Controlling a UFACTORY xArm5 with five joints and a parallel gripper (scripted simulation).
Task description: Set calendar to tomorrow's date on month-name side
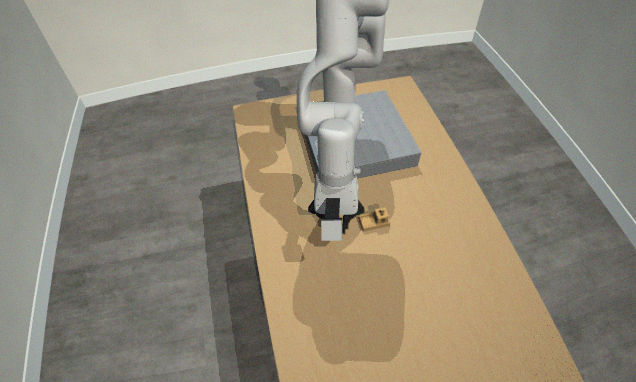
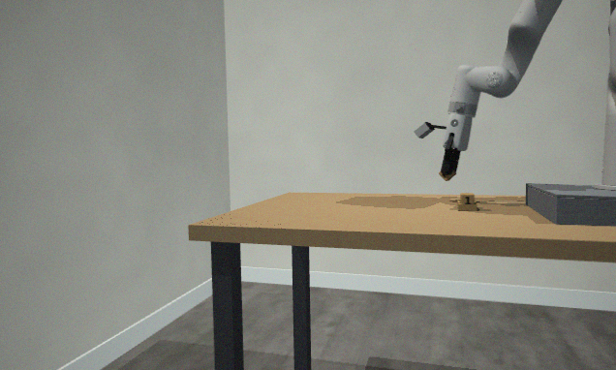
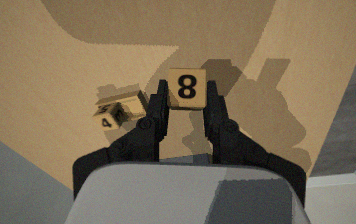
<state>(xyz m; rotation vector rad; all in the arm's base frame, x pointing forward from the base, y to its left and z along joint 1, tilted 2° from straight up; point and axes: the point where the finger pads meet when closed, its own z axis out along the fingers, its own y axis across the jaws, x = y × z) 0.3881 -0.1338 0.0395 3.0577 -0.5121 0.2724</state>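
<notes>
My gripper is now 120 mm to the right of the wooden tray, 100 mm above it and 40 mm past it. Round my hand: wooden cube (20 mm below, 10 mm ahead).
</notes>
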